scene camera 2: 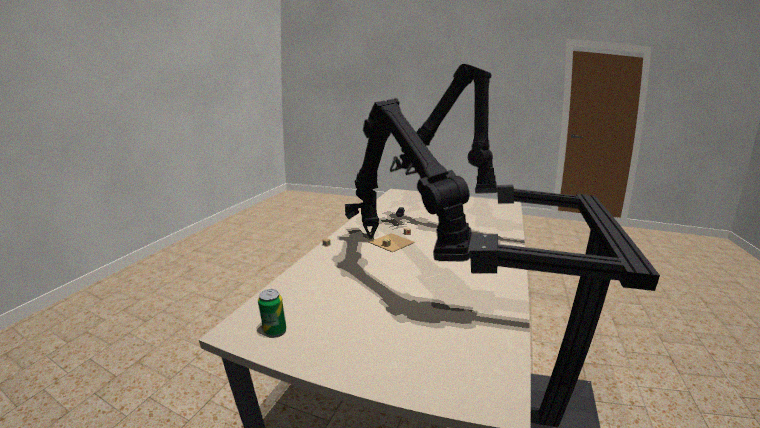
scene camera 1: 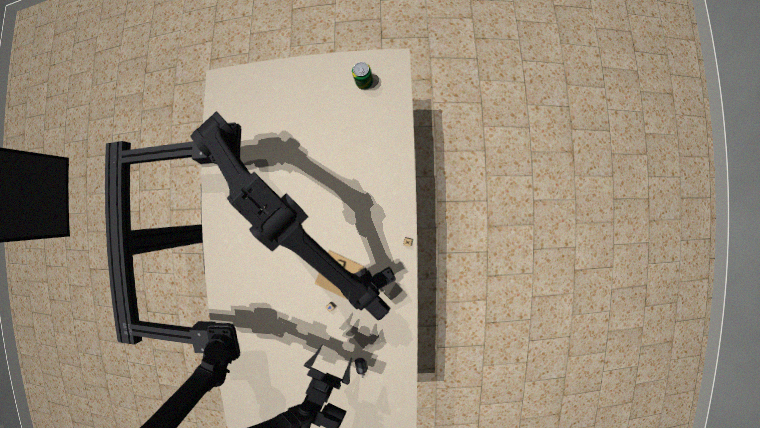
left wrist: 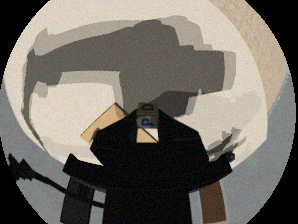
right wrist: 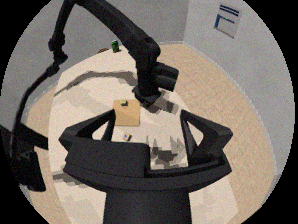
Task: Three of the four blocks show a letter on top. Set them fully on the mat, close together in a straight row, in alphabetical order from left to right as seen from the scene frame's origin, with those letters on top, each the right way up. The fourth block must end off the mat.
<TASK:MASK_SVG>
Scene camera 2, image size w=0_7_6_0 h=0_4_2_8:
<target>green can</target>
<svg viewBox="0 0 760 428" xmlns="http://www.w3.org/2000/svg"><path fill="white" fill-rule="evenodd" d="M266 289L260 292L258 298L263 331L270 336L279 336L286 331L282 297L277 290Z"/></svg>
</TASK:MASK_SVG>
